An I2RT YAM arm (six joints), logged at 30 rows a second.
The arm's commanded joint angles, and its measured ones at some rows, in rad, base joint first. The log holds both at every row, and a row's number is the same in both.
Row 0, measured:
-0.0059, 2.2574, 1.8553, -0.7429, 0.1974, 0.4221
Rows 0 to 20, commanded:
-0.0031, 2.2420, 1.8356, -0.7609, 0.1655, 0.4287
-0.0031, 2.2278, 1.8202, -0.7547, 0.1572, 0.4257
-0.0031, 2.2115, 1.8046, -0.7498, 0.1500, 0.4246
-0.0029, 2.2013, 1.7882, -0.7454, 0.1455, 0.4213
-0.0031, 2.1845, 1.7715, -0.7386, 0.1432, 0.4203
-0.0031, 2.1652, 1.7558, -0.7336, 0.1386, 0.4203
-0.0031, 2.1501, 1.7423, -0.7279, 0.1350, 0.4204
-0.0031, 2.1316, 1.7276, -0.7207, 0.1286, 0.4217
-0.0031, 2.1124, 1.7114, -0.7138, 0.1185, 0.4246
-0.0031, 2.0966, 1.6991, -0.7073, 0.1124, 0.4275
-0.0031, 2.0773, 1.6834, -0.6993, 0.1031, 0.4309
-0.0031, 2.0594, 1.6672, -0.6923, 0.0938, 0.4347
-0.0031, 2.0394, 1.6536, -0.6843, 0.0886, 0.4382
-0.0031, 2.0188, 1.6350, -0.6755, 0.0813, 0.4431
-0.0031, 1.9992, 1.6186, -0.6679, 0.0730, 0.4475
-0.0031, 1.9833, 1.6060, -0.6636, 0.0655, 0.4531
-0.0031, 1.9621, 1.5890, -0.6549, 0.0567, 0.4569
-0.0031, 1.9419, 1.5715, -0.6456, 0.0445, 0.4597
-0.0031, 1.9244, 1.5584, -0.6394, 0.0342, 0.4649
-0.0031, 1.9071, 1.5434, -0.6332, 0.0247, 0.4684
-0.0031, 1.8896, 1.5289, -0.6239, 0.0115, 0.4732
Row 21, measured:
-0.0059, 1.9373, 1.5749, -0.6582, 0.0589, 0.4469
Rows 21 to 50, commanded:
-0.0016, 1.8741, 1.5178, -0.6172, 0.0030, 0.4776
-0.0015, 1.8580, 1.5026, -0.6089, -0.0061, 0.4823
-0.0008, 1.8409, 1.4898, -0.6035, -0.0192, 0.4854
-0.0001, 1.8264, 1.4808, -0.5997, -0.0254, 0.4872
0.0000, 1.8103, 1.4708, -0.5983, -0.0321, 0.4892
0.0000, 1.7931, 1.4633, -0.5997, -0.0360, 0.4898
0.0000, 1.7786, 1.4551, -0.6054, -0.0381, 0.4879
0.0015, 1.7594, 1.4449, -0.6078, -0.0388, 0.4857
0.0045, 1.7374, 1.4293, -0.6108, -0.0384, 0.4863
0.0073, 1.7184, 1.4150, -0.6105, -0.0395, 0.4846
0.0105, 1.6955, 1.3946, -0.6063, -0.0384, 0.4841
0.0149, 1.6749, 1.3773, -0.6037, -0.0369, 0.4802
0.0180, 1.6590, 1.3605, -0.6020, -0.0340, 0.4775
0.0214, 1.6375, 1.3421, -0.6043, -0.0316, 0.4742
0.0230, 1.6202, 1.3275, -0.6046, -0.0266, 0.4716
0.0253, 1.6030, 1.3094, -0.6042, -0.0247, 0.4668
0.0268, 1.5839, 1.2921, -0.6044, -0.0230, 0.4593
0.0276, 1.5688, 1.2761, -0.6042, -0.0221, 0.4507
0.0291, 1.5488, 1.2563, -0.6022, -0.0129, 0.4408
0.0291, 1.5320, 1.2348, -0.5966, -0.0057, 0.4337
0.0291, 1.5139, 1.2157, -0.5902, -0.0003, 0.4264
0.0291, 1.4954, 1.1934, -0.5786, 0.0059, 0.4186
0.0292, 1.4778, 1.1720, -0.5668, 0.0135, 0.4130
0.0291, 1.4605, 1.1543, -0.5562, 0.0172, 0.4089
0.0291, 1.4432, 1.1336, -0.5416, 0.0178, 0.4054
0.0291, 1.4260, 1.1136, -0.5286, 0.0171, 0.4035
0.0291, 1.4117, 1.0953, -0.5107, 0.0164, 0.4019
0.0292, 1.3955, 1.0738, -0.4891, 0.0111, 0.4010
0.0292, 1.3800, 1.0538, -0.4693, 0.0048, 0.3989
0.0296, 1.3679, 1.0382, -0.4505, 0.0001, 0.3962
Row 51, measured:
0.0254, 1.4067, 1.0840, -0.5243, -0.0010, 0.4206
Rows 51 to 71, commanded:
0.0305, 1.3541, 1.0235, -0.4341, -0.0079, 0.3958
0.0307, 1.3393, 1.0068, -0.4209, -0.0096, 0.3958
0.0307, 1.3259, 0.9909, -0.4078, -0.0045, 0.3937
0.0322, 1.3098, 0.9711, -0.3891, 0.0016, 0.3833
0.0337, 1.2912, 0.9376, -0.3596, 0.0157, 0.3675
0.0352, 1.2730, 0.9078, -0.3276, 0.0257, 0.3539
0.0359, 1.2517, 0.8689, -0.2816, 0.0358, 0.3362
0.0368, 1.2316, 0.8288, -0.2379, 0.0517, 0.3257
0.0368, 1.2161, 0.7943, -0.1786, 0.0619, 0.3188
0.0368, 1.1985, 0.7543, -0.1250, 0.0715, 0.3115
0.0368, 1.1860, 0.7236, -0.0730, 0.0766, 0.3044
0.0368, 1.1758, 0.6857, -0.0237, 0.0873, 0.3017
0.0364, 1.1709, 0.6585, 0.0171, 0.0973, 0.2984
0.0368, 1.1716, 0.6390, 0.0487, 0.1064, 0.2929
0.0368, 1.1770, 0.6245, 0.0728, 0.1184, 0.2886
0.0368, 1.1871, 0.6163, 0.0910, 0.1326, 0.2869
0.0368, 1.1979, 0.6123, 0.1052, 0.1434, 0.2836
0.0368, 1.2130, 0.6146, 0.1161, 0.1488, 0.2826
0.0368, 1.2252, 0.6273, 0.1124, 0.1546, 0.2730
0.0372, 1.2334, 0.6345, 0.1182, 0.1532, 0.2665
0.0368, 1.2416, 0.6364, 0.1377, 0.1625, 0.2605
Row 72, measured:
0.0330, 1.2243, 0.6319, 0.0387, 0.1211, 0.2951
